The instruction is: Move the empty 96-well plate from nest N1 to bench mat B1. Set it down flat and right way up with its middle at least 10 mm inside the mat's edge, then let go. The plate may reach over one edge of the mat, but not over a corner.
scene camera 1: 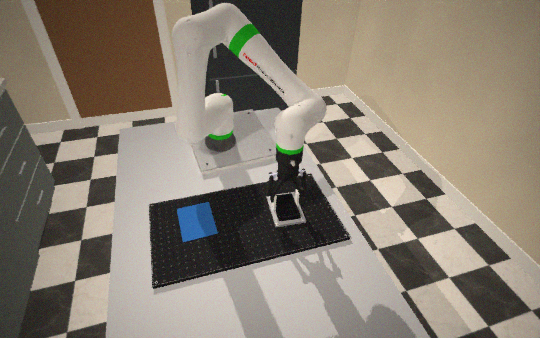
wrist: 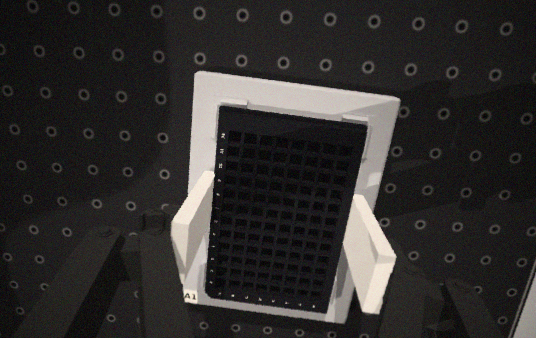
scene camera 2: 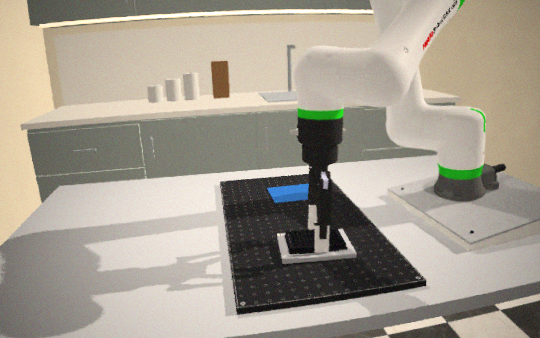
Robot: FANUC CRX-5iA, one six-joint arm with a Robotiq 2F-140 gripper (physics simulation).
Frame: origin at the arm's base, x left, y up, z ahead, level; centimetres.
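Seen in the pictures: gripper, fingertip midpoint: [scene camera 1: 285, 205] [wrist: 280, 204] [scene camera 2: 317, 241]; arm's base at its link origin: [scene camera 1: 220, 141] [scene camera 2: 459, 190].
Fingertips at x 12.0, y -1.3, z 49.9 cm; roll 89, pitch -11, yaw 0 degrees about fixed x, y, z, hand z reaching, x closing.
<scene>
Pixels of each thing's middle, then the offset from my fingertips to it. Level surfaces: height alone.
- black 96-well plate at the middle of its body: [wrist: 278, 217] [scene camera 2: 314, 240] [scene camera 1: 285, 206] dy +0.4, dx -0.1, dz +0.7 cm
- white nest N1 at the middle of its body: [wrist: 279, 209] [scene camera 2: 314, 244] [scene camera 1: 285, 208] dy -0.8, dx -0.1, dz +0.7 cm
- blue bench mat B1 at its surface level: dy -1.3 cm
- black perforated board at its surface level: dy -1.5 cm
- grey table at its surface level: dy -2.8 cm
The black 96-well plate [scene camera 1: 287, 208] [scene camera 2: 299, 242] [wrist: 282, 200] lies flat and right way up in the white nest N1 [scene camera 1: 291, 223] [scene camera 2: 300, 259] [wrist: 300, 92]. Its wells face up, and the A1 label is at the nest's lower left corner in the wrist view. My gripper [scene camera 1: 285, 196] [scene camera 2: 318, 236] [wrist: 280, 204] points down over the plate, with its white fingers against the plate's two long sides. It is shut on the plate. The blue bench mat B1 [scene camera 1: 192, 222] [scene camera 2: 287, 194] lies flat at the other end of the black board; the gripper hides part of it in scene camera 2.
Nest and mat are on the black perforated board [scene camera 1: 240, 250] [scene camera 2: 265, 285], which lies on the grey table [scene camera 1: 135, 170] [scene camera 2: 150, 200]. The arm's base plate [scene camera 1: 250, 157] [scene camera 2: 500, 220] is behind the board. A kitchen counter [scene camera 2: 100, 112] stands beyond the table.
</scene>
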